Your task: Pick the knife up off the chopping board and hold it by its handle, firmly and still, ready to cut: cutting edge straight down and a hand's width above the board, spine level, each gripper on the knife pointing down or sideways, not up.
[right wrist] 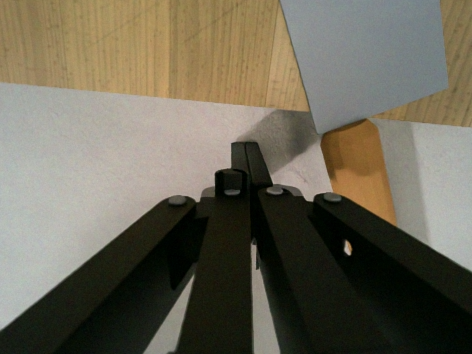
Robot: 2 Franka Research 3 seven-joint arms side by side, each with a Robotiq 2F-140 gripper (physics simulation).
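The knife's grey blade [372,55] shows at the upper right of the right wrist view, its broad side facing the camera, over the wooden chopping board [125,45]. Its orange-brown handle [359,165] extends past the board's edge, and its lower end is hidden behind my right gripper's linkage. My right gripper [244,164] is shut with its fingertips together and nothing between them. The fingertips are to the left of the handle, beside it and apart from it. My left gripper does not show in this view.
The pale table top [75,165] lies along the board's near edge. A dark shadow falls on it between the fingertips and the blade's corner, and another to the right of the handle.
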